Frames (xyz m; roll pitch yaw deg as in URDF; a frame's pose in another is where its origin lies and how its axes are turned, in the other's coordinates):
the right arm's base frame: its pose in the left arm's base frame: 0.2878 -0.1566 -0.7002 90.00 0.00 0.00
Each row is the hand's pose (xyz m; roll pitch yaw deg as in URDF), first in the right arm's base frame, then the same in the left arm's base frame.
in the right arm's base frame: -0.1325 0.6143 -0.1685 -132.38 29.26 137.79
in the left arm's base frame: 0.1553 0.0119 -0.0859 161.53 -35.88 142.90
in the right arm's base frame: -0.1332 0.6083 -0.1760 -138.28 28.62 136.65
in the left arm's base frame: 0.1546 0.0194 -0.0919 156.05 -37.05 143.12
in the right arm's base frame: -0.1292 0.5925 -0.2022 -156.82 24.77 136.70
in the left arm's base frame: 0.1586 0.0456 -0.1077 134.73 -38.52 147.62
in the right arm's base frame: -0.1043 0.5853 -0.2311 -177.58 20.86 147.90
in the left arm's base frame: 0.1835 0.0745 -0.1149 105.01 -29.77 155.78
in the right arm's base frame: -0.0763 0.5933 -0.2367 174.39 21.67 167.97
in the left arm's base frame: 0.2115 0.0801 -0.1069 88.89 -11.17 157.89
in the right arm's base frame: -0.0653 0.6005 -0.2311 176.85 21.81 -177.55
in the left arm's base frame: 0.2225 0.0745 -0.0997 85.94 2.27 158.17
